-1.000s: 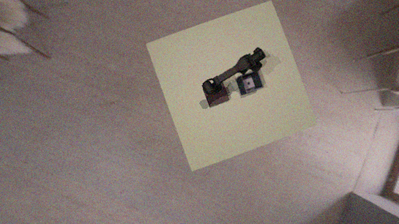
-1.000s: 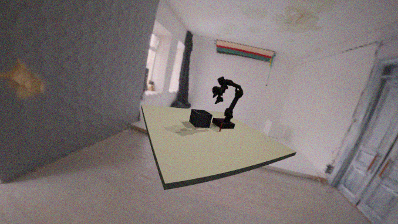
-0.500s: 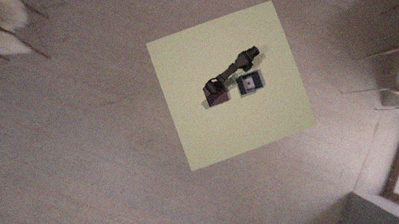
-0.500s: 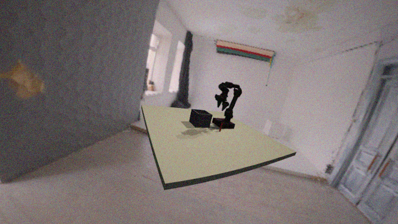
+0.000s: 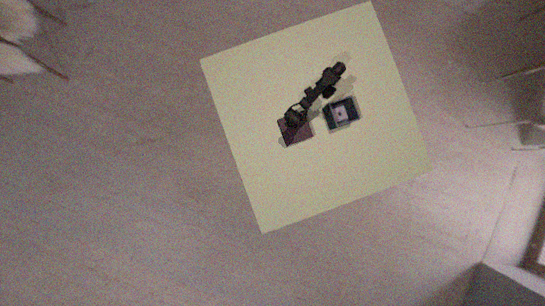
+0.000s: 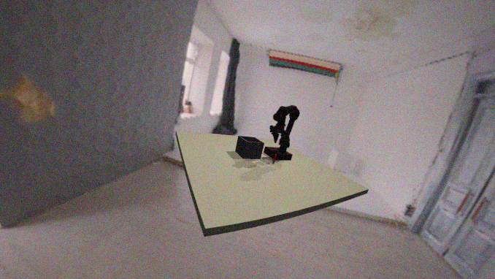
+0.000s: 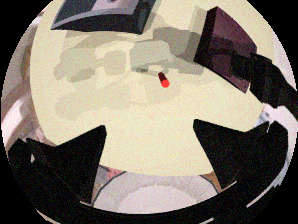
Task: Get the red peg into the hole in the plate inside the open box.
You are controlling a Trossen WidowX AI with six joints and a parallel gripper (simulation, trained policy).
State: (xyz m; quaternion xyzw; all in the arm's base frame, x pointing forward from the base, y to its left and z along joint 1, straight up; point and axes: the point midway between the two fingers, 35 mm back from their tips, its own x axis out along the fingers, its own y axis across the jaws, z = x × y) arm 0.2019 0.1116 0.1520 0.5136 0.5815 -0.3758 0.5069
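The red peg is 20 mm behind my gripper tip, 20 mm to the right of it and 140 mm below it. From my gripper tip the other things lie so: grey plate: 110 mm ahead, 200 mm to the right, 130 mm below.
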